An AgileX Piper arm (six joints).
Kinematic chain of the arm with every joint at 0, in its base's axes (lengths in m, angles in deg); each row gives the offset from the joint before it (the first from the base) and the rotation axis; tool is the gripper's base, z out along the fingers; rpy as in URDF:
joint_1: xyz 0 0 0.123 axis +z
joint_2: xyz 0 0 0 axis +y
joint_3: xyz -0.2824 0 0.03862 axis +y
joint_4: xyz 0.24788 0 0.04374 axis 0.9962 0 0.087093
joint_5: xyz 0 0 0 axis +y
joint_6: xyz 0.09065 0 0.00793 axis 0.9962 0 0.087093
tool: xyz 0 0 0 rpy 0 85.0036 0
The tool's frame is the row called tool.
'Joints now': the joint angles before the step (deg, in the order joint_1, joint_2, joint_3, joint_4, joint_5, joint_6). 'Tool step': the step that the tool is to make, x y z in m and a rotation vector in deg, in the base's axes. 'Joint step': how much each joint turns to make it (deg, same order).
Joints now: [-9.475 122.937 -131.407 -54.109 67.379 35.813]
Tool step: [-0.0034 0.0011 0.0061 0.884 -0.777 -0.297]
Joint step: [0.008 -0.475 -0.792 0.977 0.817 -0.215]
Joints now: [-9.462 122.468 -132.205 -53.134 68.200 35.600]
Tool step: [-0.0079 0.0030 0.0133 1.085 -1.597 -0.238]
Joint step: [0.126 -1.429 -0.816 1.274 1.082 -0.255]
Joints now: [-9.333 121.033 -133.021 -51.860 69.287 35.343]
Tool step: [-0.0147 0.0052 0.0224 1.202 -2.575 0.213]
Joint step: [0.207 -2.843 -0.573 1.704 1.065 -0.543]
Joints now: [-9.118 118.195 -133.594 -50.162 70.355 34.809]
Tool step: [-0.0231 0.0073 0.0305 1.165 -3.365 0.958]
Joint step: [0.239 -4.358 -0.177 2.195 0.899 -1.126]
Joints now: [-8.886 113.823 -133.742 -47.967 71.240 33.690]
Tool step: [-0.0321 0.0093 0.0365 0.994 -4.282 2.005]
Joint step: [0.216 -5.648 -0.031 2.858 0.504 -1.819]
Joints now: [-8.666 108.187 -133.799 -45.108 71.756 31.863]
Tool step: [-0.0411 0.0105 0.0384 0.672 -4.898 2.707]
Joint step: [0.109 -6.509 -0.080 3.349 0.394 -2.386]
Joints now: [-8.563 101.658 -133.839 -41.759 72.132 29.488]
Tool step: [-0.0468 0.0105 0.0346 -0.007 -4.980 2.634]
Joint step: [0.015 -6.760 0.091 2.987 0.351 -2.394]
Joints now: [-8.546 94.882 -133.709 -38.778 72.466 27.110]
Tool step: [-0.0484 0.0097 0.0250 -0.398 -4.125 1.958]
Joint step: [-0.016 -7.057 1.685 2.117 0.242 -1.784]
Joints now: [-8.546 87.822 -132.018 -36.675 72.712 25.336]
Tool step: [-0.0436 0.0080 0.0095 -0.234 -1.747 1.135]
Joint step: [0.003 -7.482 5.027 1.192 0.148 -1.019]
